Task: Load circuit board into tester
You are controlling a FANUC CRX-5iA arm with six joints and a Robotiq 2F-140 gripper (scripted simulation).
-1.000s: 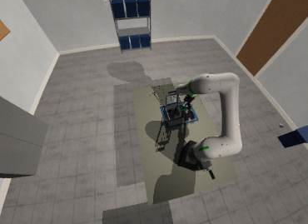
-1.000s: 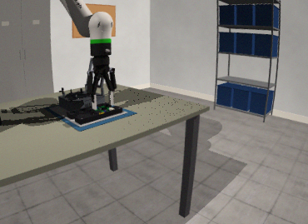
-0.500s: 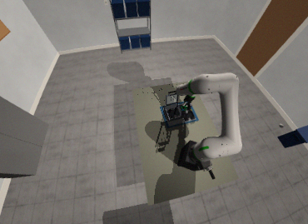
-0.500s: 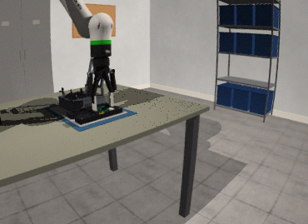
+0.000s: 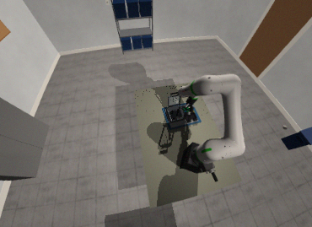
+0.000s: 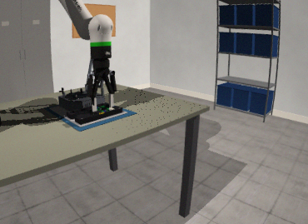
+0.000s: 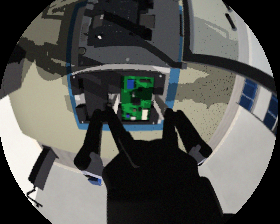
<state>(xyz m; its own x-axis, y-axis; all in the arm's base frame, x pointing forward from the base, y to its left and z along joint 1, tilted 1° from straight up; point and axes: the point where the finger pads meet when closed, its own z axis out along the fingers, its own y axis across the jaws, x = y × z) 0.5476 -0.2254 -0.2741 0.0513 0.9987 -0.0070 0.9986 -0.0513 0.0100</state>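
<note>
Right now the green circuit board is 2 cm below my hand. Round my hand: tester lid (9 cm ahead, 17 cm to the left, 14 cm above); tester plate (3 cm behind, 18 cm to the left, 3 cm above).
</note>
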